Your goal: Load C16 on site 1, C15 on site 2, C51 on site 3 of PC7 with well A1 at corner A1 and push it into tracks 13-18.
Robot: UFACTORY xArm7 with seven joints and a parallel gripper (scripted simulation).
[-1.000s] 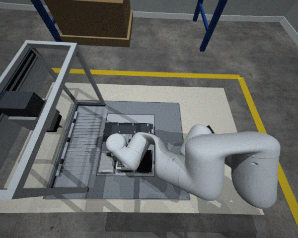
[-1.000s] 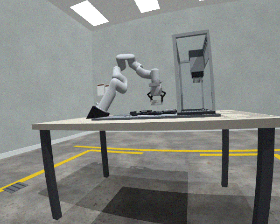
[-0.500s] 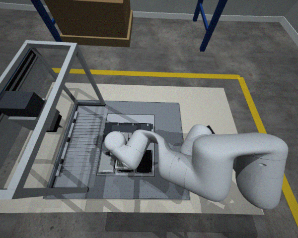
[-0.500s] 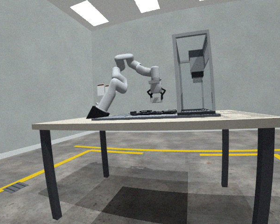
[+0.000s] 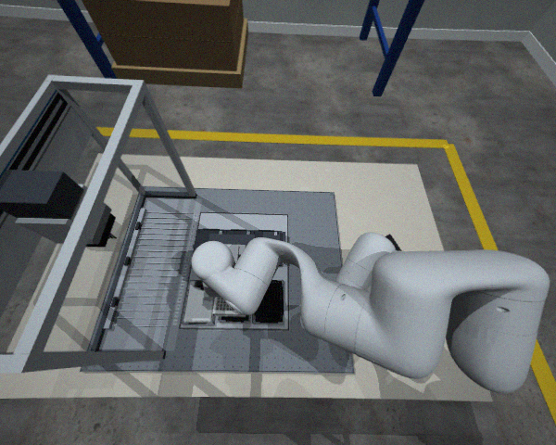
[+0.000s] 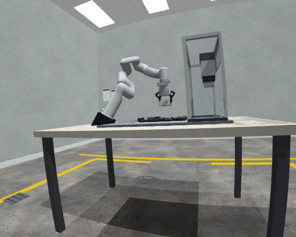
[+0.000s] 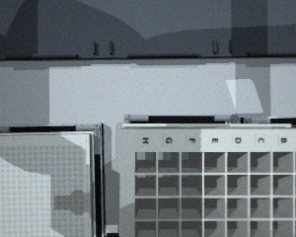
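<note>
Right now the dark carrier PC7 is 19 cm to the right of my hand, 13 cm below it and 2 cm ahead of it. From my hand the other things lie so: nest S2: 14 cm below; white 384-well plate C16: 1 cm below; small white corner mark: 14 cm below, 7 cm to the right, 4 cm behind.
</note>
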